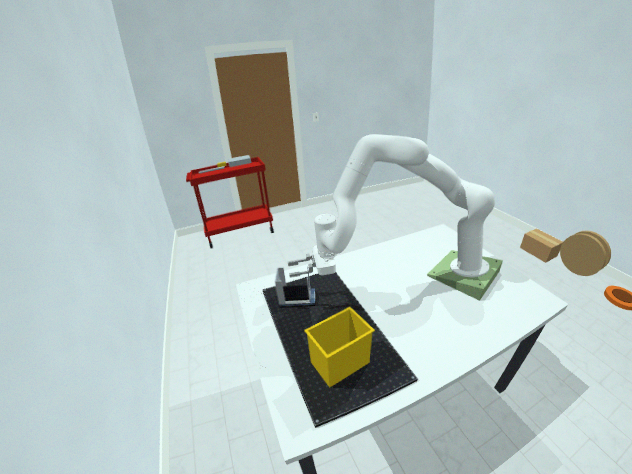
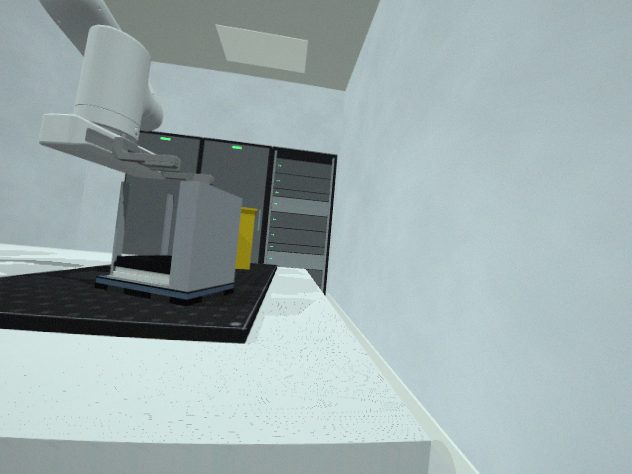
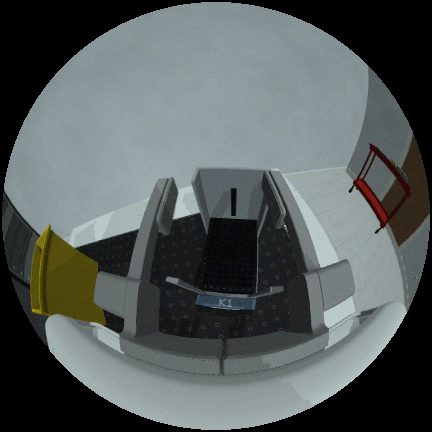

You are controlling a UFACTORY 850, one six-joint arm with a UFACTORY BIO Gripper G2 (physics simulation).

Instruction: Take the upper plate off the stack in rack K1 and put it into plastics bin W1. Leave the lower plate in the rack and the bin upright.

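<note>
Rack K1 (image 1: 280, 286) (image 2: 214, 239) (image 3: 226, 302) stands upright, with a tall grey wall at one end, two thin uprights at the other and a blue base. A black plate (image 1: 296, 292) (image 2: 142, 263) (image 3: 230, 255) lies low in it; whether one or two plates are stacked there I cannot tell. My gripper (image 1: 292, 269) (image 2: 195, 170) (image 3: 221, 202) is shut with nothing between its fingers, which still stand apart. It is above the rack, near the top of the grey wall. The yellow bin (image 1: 341, 359) (image 2: 246, 244) (image 3: 65, 280) stands upright and open-topped; its inner floor is hidden.
Rack and bin stand on a black perforated mat (image 1: 316, 403) (image 2: 153, 326) on the white table (image 1: 403, 244). My arm's green base plate (image 1: 479, 288) is at the table's far right. A red cart (image 1: 238, 221) (image 3: 371, 200) stands on the floor behind.
</note>
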